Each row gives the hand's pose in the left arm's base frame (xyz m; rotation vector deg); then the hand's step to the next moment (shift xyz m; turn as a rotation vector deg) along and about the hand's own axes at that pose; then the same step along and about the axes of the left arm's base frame.
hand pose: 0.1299 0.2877 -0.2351 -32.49 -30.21 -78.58
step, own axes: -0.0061 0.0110 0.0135 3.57 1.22 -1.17
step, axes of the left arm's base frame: 0.0099 0.0146 0.0055 1.68 -3.31 1.35
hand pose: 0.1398 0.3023 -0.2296 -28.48 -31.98 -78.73
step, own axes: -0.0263 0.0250 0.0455 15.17 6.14 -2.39
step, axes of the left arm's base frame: 0.0183 0.0521 0.0183 7.90 -12.30 7.73
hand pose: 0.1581 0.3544 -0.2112 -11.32 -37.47 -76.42
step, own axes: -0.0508 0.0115 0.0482 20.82 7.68 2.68
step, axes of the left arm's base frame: -0.0094 0.0690 0.0139 8.19 -14.14 15.25
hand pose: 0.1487 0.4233 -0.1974 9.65 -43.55 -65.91
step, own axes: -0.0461 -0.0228 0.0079 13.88 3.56 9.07
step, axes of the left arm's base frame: -0.0311 0.0323 -0.0263 -0.25 -8.26 14.81
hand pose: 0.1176 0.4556 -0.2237 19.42 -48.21 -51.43
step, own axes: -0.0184 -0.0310 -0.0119 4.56 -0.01 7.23
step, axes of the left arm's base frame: -0.0142 -0.0048 -0.0349 -3.97 -3.10 6.90
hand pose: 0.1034 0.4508 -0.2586 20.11 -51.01 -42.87
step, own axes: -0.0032 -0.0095 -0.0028 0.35 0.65 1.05
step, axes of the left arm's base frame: -0.0032 -0.0044 -0.0089 -0.42 0.23 1.19
